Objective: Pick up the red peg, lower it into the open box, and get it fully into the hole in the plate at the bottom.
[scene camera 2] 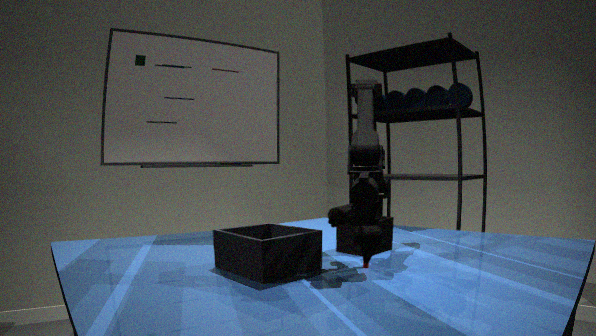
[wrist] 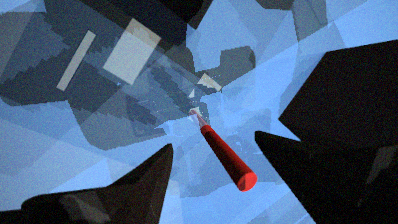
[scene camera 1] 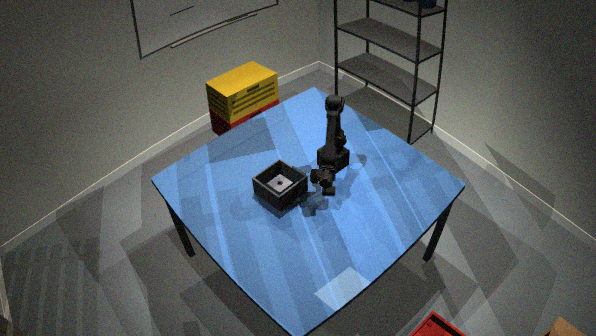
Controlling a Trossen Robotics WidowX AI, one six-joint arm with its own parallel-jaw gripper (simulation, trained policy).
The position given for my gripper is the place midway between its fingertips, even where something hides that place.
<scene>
In view: my gripper (scene camera 2: 365, 255) and a dark box (scene camera 2: 265, 253).
The dark box shows as well in scene camera 1 (scene camera 1: 300, 181). My gripper is seen too in the wrist view (wrist: 213, 141).
</scene>
